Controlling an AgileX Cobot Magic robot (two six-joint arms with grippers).
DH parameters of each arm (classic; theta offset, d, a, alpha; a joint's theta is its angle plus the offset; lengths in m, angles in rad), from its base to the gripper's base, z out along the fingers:
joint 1: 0 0.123 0 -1.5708
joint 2: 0.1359 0 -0.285 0
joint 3: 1.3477 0 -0.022 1.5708
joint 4: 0 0.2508 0 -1.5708
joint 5: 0 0 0.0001 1.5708
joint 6: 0 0.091 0 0
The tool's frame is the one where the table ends.
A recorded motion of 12 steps. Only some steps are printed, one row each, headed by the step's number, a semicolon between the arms.
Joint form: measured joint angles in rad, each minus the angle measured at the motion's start. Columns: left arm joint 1, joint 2, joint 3, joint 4, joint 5, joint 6; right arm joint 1, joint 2, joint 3, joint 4, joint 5, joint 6.
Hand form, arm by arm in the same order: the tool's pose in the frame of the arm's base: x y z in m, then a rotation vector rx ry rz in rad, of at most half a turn. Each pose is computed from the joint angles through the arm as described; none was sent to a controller.
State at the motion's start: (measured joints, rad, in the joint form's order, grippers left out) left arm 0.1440 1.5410 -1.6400 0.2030 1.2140 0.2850; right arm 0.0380 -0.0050 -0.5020 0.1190 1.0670 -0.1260
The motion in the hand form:
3: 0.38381 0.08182 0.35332 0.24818 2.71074 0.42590; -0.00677 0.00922 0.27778 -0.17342 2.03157 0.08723
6: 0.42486 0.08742 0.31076 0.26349 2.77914 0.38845; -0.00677 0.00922 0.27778 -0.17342 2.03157 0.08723
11: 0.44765 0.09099 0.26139 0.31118 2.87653 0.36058; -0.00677 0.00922 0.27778 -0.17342 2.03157 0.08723
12: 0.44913 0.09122 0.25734 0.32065 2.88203 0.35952; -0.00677 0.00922 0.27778 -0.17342 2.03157 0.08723
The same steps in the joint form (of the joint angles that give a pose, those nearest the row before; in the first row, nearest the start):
3: 0.0220 0.2710 -0.1790 0.0010 -0.0010 0.0360; 0.0000 0.0000 0.0000 0.0000 0.0000 0.0000
6: 0.0220 0.4460 -0.2840 -0.0140 -0.0010 0.0380; 0.0000 0.0000 0.0000 0.0000 0.0000 0.0000
11: 0.0220 0.5750 -0.3130 -0.0170 -0.0010 0.0560; 0.0000 0.0000 0.0000 0.0000 0.0000 0.0000
12: 0.0220 0.5840 -0.3130 -0.0170 -0.0040 0.0610; 0.0000 0.0000 0.0000 0.0000 0.0000 0.0000

